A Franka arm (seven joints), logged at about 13 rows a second.
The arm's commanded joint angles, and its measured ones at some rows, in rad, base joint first. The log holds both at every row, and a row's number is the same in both.
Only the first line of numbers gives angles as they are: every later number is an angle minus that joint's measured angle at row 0.
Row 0, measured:
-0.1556 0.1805 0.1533 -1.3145 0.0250 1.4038 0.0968
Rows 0 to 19, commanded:
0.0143 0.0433 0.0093 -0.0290 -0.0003 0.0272 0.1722
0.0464 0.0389 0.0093 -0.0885 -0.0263 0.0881 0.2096
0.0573 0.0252 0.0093 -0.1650 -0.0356 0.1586 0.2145
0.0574 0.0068 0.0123 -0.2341 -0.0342 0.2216 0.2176
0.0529 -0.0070 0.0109 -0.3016 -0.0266 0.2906 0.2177
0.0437 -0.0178 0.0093 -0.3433 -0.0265 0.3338 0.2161
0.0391 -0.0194 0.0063 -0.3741 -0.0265 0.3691 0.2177
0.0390 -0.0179 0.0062 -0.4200 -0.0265 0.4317 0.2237
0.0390 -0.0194 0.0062 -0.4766 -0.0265 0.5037 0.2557
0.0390 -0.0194 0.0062 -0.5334 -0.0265 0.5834 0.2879
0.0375 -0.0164 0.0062 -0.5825 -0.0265 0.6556 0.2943
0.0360 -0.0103 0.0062 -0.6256 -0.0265 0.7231 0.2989
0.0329 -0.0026 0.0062 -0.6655 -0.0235 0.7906 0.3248
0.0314 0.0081 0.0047 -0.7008 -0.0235 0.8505 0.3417
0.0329 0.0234 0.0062 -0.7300 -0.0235 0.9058 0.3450
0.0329 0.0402 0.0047 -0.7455 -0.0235 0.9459 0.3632
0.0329 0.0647 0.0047 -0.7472 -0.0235 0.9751 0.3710
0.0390 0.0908 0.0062 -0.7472 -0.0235 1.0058 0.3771
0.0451 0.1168 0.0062 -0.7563 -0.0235 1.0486 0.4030
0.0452 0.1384 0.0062 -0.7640 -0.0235 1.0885 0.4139
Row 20, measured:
0.0453 0.1044 0.0001 -0.7485 -0.0202 1.0193 0.3687
